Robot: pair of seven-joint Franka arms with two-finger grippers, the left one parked.
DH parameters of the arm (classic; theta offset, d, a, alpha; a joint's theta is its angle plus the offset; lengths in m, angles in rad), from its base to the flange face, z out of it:
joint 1: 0 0.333 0 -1.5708
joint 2: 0 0 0 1.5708
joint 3: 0 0.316 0.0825 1.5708
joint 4: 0 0 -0.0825 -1.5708
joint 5: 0 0.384 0 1.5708
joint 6: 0 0 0.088 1.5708
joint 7: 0 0.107 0 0
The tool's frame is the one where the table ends.
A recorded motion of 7 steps. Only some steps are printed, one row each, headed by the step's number.
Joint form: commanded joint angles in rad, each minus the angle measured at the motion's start. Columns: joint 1, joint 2, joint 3, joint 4, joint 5, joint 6, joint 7.
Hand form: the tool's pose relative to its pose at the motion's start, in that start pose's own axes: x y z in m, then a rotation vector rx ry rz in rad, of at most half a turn. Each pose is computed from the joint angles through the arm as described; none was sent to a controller.
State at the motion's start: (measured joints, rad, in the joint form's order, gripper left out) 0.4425 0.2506 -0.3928 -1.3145 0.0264 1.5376 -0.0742
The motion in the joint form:
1: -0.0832 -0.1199 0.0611 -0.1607 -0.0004 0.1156 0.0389
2: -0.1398 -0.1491 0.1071 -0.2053 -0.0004 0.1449 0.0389
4: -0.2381 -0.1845 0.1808 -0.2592 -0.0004 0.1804 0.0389
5: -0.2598 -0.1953 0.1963 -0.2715 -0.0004 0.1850 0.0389
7: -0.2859 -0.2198 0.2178 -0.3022 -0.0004 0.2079 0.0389
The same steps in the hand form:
1: -0.0235 0.0313 0.0007 0.0480 0.0649 0.0720
2: -0.0301 0.0415 0.0043 0.0608 0.0763 0.0849
4: -0.0397 0.0593 0.0089 0.0733 0.0909 0.1120
5: -0.0431 0.0634 0.0086 0.0760 0.0937 0.1186
7: -0.0492 0.0669 0.0077 0.0796 0.1101 0.1245

